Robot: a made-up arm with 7 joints.
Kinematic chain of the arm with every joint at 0, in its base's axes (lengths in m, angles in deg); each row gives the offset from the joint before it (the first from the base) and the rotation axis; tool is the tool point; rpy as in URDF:
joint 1: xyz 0 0 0.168 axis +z
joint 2: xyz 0 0 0 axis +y
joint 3: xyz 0 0 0.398 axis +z
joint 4: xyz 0.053 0 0 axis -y
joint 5: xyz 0.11 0 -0.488 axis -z
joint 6: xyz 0 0 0 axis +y
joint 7: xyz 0.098 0 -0.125 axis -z
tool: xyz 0 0 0 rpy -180 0 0
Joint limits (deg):
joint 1: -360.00..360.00
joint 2: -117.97..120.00
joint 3: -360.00..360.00
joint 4: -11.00..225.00
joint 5: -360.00..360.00
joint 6: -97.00..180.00
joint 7: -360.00..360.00
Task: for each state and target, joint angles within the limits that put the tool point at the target. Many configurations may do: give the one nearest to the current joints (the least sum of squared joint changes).
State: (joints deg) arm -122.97 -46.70 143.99 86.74 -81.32 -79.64 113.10
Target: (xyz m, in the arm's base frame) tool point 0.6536 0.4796 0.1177
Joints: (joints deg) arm -131.16 -58.22 141.42 101.84 -72.29 -62.70 113.10
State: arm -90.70 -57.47 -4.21 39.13 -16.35 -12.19 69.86
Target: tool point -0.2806 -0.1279 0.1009
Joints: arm -129.30 -35.60 -36.41 -4.46 -0.38 -8.08 69.86
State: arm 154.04 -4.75 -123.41 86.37 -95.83 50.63 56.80
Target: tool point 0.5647 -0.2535 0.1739
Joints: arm 129.28 -6.99 -148.09 49.88 -92.00 58.48 56.80
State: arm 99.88 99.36 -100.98 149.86 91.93 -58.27 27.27
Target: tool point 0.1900 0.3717 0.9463
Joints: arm 91.60 43.66 -115.86 138.02 94.85 -56.51 27.27
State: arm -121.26 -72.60 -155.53 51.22 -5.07 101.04 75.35
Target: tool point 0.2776 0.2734 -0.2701
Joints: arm -136.04 -63.53 -176.91 67.03 -11.03 98.25 75.35
